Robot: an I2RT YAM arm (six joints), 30 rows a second.
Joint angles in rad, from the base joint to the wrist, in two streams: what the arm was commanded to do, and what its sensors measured. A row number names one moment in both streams.
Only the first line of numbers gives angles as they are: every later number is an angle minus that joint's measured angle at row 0.
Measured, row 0: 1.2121 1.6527 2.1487 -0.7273 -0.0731 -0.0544
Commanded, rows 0 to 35: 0.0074 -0.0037 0.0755 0.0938 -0.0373 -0.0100; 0.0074 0.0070 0.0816 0.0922 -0.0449 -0.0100; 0.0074 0.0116 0.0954 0.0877 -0.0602 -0.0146; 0.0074 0.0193 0.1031 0.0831 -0.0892 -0.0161; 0.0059 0.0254 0.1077 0.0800 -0.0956 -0.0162; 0.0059 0.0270 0.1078 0.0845 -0.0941 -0.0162; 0.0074 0.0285 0.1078 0.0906 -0.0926 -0.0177; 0.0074 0.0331 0.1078 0.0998 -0.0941 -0.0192; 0.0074 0.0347 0.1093 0.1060 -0.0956 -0.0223; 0.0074 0.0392 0.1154 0.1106 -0.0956 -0.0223; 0.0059 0.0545 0.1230 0.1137 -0.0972 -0.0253; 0.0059 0.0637 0.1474 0.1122 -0.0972 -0.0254; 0.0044 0.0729 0.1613 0.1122 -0.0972 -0.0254; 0.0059 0.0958 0.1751 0.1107 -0.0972 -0.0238; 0.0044 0.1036 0.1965 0.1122 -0.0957 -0.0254; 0.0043 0.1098 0.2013 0.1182 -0.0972 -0.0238; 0.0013 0.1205 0.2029 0.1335 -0.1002 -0.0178; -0.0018 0.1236 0.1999 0.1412 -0.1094 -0.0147; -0.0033 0.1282 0.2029 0.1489 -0.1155 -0.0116; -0.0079 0.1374 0.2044 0.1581 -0.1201 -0.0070; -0.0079 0.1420 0.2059 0.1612 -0.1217 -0.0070; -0.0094 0.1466 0.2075 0.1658 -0.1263 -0.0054; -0.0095 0.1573 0.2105 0.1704 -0.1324 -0.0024; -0.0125 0.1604 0.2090 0.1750 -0.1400 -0.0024; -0.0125 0.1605 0.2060 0.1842 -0.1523 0.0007; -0.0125 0.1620 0.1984 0.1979 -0.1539 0.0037; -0.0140 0.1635 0.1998 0.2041 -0.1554 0.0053; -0.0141 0.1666 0.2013 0.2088 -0.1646 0.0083; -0.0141 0.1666 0.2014 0.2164 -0.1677 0.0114; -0.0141 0.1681 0.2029 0.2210 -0.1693 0.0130; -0.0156 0.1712 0.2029 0.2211 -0.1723 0.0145; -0.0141 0.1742 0.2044 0.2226 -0.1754 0.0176; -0.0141 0.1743 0.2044 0.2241 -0.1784 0.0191; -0.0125 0.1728 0.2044 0.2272 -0.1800 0.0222; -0.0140 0.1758 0.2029 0.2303 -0.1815 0.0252; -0.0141 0.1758 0.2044 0.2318 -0.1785 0.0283
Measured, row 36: -0.0087 0.1957 0.1423 0.0641 -0.1541 0.0134
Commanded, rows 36 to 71: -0.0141 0.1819 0.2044 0.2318 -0.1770 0.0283; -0.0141 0.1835 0.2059 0.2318 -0.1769 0.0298; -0.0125 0.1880 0.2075 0.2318 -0.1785 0.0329; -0.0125 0.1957 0.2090 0.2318 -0.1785 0.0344; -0.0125 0.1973 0.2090 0.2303 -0.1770 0.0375; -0.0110 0.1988 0.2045 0.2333 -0.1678 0.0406; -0.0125 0.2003 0.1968 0.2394 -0.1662 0.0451; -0.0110 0.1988 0.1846 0.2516 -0.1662 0.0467; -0.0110 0.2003 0.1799 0.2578 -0.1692 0.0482; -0.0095 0.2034 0.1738 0.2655 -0.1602 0.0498; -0.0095 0.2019 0.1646 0.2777 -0.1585 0.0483; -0.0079 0.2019 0.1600 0.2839 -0.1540 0.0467; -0.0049 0.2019 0.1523 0.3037 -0.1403 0.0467; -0.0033 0.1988 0.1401 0.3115 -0.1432 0.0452; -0.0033 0.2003 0.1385 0.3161 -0.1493 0.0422; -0.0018 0.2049 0.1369 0.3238 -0.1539 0.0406; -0.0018 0.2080 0.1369 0.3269 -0.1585 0.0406; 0.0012 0.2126 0.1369 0.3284 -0.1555 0.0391; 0.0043 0.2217 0.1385 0.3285 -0.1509 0.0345; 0.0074 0.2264 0.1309 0.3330 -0.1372 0.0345; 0.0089 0.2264 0.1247 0.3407 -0.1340 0.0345; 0.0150 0.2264 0.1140 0.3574 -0.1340 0.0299; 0.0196 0.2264 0.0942 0.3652 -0.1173 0.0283; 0.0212 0.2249 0.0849 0.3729 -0.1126 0.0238; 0.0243 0.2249 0.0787 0.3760 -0.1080 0.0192; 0.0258 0.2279 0.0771 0.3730 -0.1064 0.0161; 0.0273 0.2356 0.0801 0.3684 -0.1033 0.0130; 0.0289 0.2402 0.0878 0.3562 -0.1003 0.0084; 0.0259 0.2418 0.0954 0.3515 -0.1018 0.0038; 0.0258 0.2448 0.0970 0.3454 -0.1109 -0.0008; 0.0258 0.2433 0.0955 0.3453 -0.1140 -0.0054; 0.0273 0.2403 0.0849 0.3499 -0.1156 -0.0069; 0.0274 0.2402 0.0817 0.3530 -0.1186 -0.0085; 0.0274 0.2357 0.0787 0.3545 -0.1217 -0.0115; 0.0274 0.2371 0.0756 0.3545 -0.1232 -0.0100; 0.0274 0.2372 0.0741 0.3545 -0.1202 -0.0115
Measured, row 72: 0.0206 0.2686 0.0625 0.2300 -0.1159 0.0149
